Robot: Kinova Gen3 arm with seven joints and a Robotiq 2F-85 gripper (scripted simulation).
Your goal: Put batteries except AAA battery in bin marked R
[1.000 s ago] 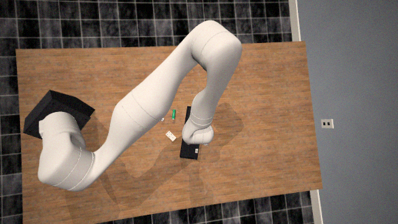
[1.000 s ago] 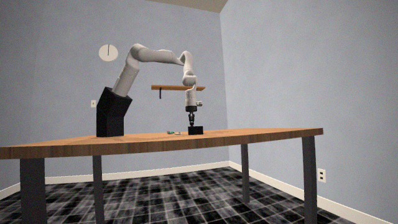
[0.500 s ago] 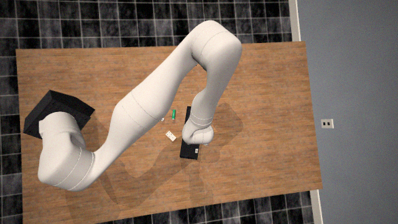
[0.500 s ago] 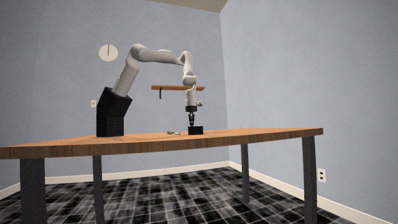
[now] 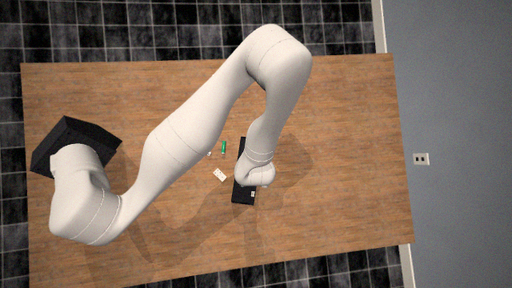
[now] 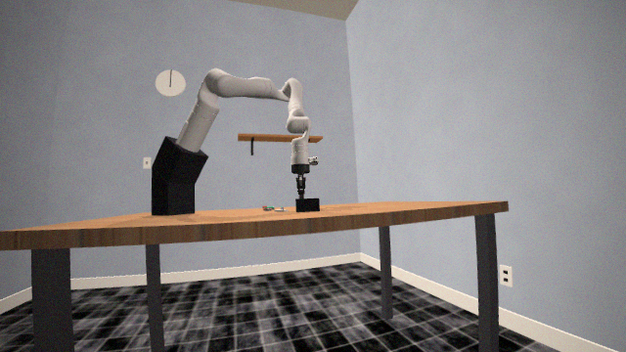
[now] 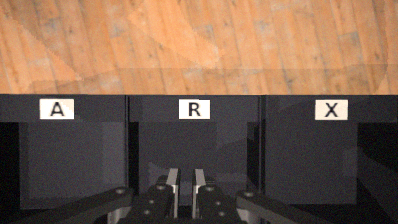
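Right now the black bin is 2 cm below my hand, 1 cm to the right of it and 1 cm ahead of it. The rest, counted from my hand: tiny white thing (10 cm to the left, 10 cm behind, 4 cm below); red battery (16 cm to the left, 8 cm behind, 4 cm below); flat white item (9 cm behind, 4 cm below, 1 cm to the left).
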